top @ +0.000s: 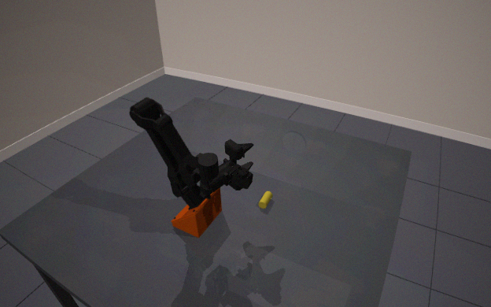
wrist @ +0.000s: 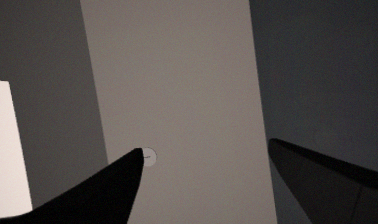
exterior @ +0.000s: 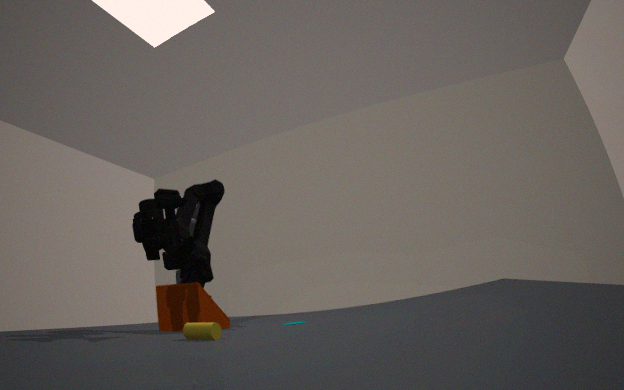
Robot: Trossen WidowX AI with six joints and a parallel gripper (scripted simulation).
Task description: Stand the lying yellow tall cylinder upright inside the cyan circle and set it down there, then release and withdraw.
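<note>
Right now the yellow tall cylinder is 5 cm ahead of my gripper tip, 3 cm to the right of it and 23 cm below it. Also, from my gripper tip: cyan circle: 9 cm ahead, 26 cm to the left, 25 cm below.
</note>
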